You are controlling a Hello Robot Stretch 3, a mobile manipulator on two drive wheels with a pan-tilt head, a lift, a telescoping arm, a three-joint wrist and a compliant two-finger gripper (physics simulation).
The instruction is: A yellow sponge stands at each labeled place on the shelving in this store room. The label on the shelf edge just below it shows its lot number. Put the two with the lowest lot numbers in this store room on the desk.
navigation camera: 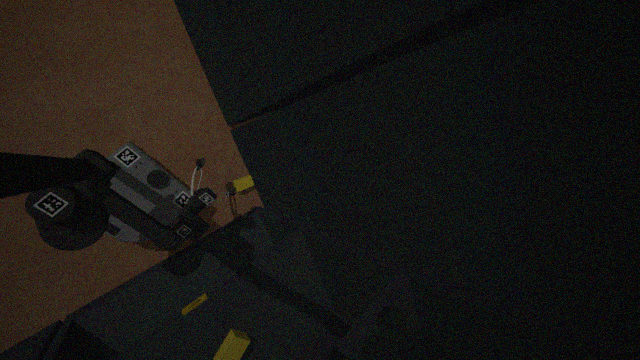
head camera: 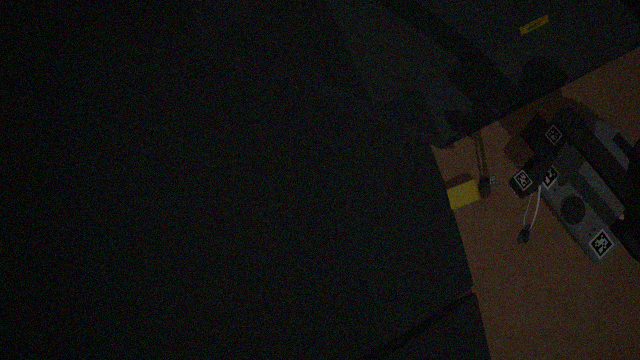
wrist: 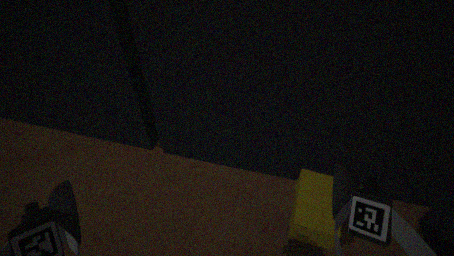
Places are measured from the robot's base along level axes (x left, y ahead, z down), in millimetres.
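Pixels of known places: gripper, fingertip midpoint: [navigation camera: 219,174] [head camera: 500,215]; robot's base, link origin: [navigation camera: 157,177] [head camera: 573,209].
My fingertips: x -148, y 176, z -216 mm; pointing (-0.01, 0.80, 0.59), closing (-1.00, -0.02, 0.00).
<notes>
Ahead of a thing's pixels: the offset from my fingertips to its top centre. "spot": to the spot under its first point. Level surfaces: height alone.
A yellow sponge @[dx -161, dy +78, dz +170 mm] [head camera: 462,194] [navigation camera: 243,183] [wrist: 314,207] lies on the brown floor against the edge of a large dark surface. My gripper [head camera: 504,211] [navigation camera: 215,176] [wrist: 209,192] is open, with its fingers wide apart and no thing between them. One fingertip is right beside the sponge and covers part of its side in the wrist view; the sponge is outside the gap. Another yellow sponge @[dx -357, dy -438, dz -363 mm] [navigation camera: 232,345] shows at the bottom of the navigation view, near a yellow label @[spot: dx -164, dy -381, dz -306 mm] [head camera: 534,24] [navigation camera: 194,304] whose number I cannot read. I cannot make out the desk.
My grey base [head camera: 565,197] [navigation camera: 145,182] with square markers stands on the brown floor @[dz +215 mm] [head camera: 540,300] [navigation camera: 100,75] [wrist: 175,200], close to the gripper. Dark blue-grey panels border the floor on two sides and meet in a corner near the sponge. The picture is very dim.
</notes>
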